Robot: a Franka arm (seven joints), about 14 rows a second.
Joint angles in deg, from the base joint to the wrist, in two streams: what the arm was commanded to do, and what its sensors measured. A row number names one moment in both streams.
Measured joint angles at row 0: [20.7, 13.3, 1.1, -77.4, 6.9, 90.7, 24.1]
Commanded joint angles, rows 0 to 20: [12.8, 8.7, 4.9, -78.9, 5.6, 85.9, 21.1]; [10.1, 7.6, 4.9, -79.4, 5.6, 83.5, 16.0]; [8.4, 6.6, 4.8, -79.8, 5.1, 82.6, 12.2]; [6.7, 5.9, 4.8, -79.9, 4.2, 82.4, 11.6]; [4.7, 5.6, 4.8, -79.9, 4.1, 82.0, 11.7]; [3.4, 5.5, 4.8, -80.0, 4.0, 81.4, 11.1]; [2.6, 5.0, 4.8, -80.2, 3.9, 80.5, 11.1]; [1.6, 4.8, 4.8, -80.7, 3.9, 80.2, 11.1]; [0.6, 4.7, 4.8, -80.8, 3.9, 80.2, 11.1]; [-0.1, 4.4, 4.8, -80.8, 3.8, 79.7, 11.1]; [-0.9, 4.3, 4.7, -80.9, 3.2, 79.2, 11.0]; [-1.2, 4.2, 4.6, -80.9, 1.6, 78.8, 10.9]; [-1.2, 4.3, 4.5, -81.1, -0.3, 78.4, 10.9]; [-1.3, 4.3, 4.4, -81.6, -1.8, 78.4, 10.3]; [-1.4, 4.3, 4.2, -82.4, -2.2, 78.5, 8.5]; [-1.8, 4.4, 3.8, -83.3, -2.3, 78.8, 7.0]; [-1.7, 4.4, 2.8, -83.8, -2.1, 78.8, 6.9]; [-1.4, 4.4, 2.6, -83.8, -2.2, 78.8, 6.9]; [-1.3, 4.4, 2.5, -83.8, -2.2, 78.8, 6.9]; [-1.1, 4.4, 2.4, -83.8, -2.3, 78.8, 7.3]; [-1.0, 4.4, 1.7, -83.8, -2.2, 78.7, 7.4]
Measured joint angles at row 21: [-0.8, 6.1, 1.9, -82.3, -1.0, 78.3, 8.0]
